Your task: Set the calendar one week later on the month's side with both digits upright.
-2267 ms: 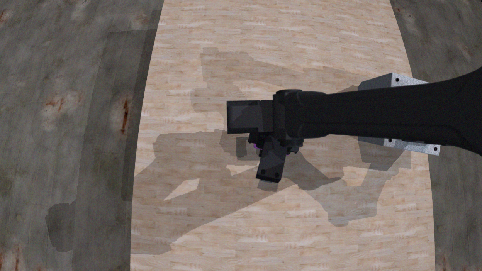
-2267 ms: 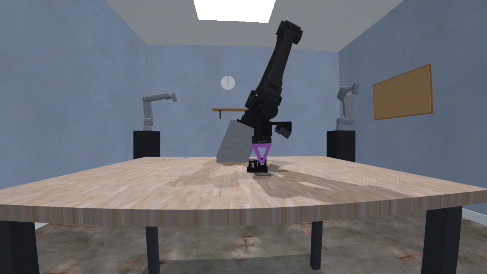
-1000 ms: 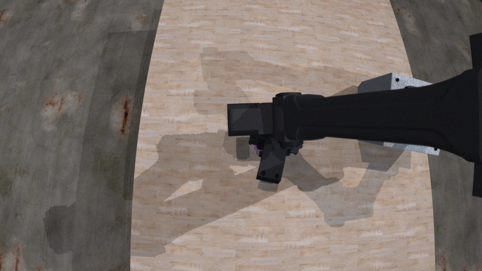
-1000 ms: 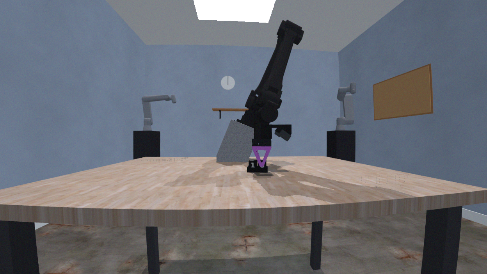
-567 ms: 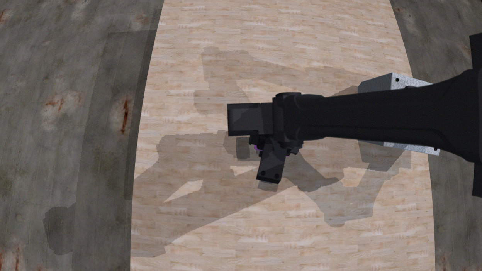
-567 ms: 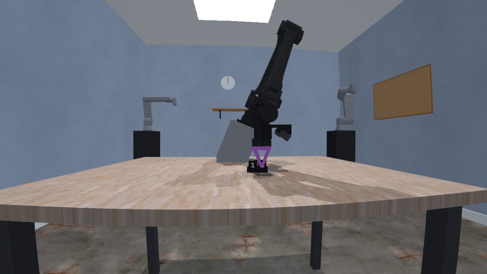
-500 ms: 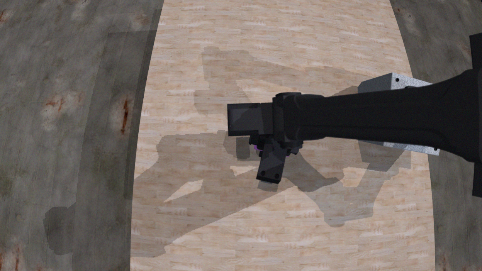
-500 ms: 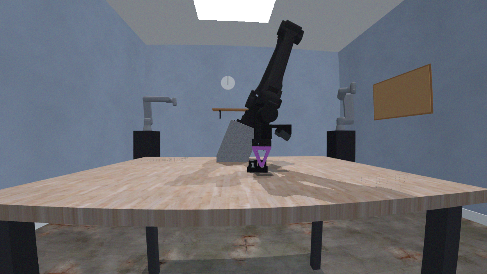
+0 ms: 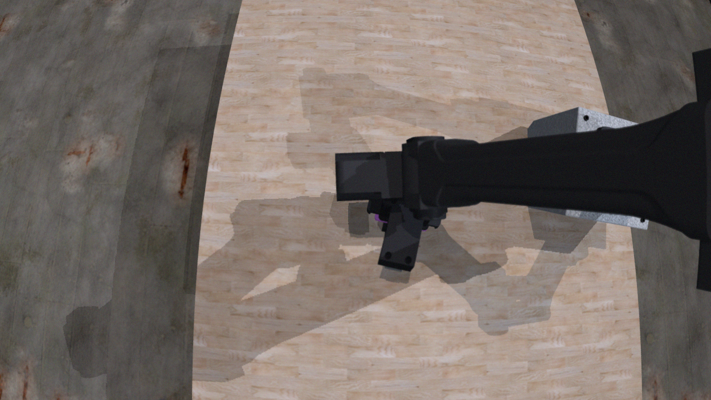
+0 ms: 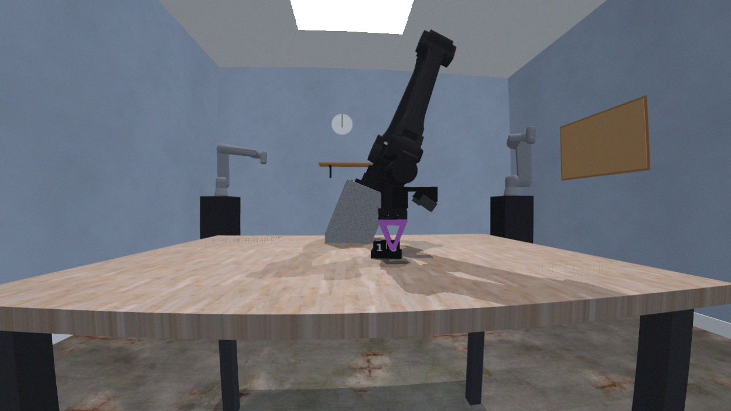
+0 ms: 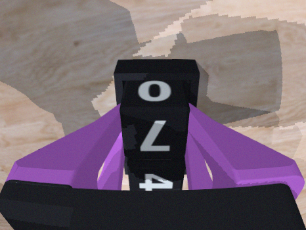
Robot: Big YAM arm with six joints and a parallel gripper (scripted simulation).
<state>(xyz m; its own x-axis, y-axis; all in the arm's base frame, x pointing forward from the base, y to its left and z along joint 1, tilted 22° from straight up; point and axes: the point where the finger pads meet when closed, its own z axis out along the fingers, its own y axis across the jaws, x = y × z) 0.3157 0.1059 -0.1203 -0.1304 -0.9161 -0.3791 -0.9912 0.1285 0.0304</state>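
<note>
Now: hand right at the black cube. The rest, counted from my hand: black tray 2 cm to the right, 2 cm below.
</note>
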